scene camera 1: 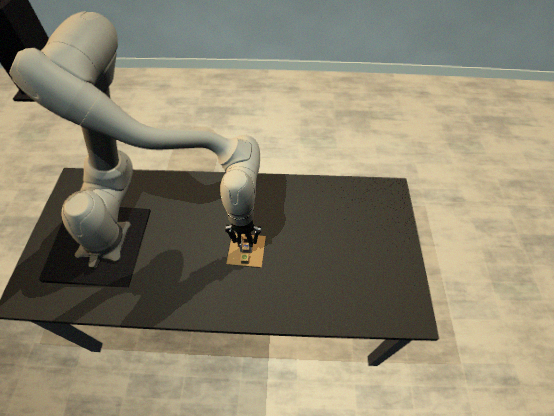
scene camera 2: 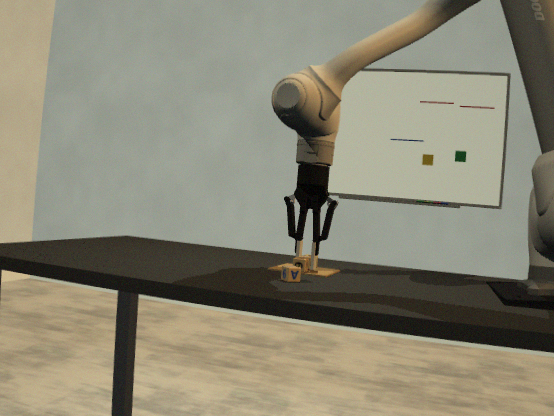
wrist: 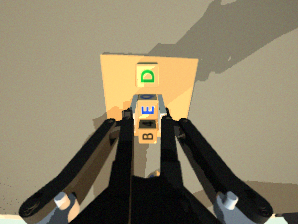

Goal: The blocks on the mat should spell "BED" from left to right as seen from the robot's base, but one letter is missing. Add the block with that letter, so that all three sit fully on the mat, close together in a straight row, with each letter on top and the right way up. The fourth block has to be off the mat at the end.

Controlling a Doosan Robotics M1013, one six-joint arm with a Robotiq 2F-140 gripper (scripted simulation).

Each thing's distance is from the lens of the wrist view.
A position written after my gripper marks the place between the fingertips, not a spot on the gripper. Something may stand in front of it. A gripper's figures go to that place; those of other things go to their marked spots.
my gripper point(wrist: 147, 102): 0.21 m
tan mat point(wrist: 176, 75): 0.21 m
